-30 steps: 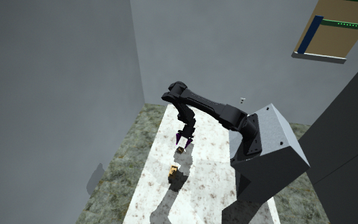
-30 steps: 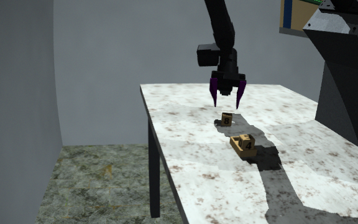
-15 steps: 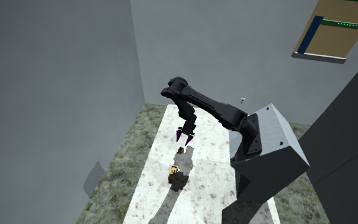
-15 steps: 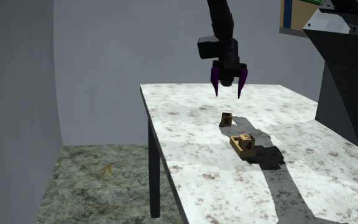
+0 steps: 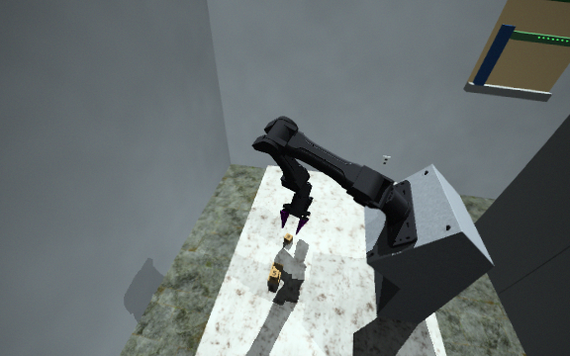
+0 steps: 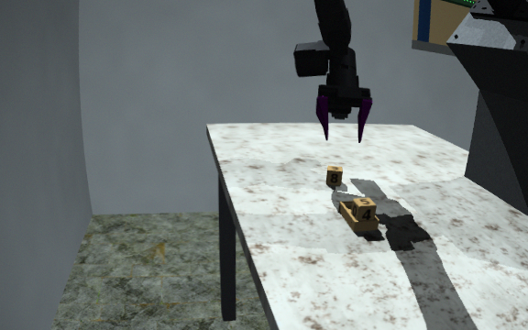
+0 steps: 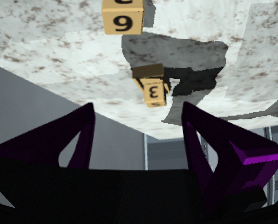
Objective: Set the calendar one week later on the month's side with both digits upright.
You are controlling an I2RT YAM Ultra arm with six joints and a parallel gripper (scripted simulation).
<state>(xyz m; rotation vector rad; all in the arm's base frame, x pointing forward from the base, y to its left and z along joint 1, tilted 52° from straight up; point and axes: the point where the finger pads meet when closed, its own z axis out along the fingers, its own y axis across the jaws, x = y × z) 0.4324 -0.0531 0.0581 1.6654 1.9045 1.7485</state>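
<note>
Right now my hand is 1 cm short of the wooden digit cube, 1 cm to the left of it and 8 cm above it.
</note>
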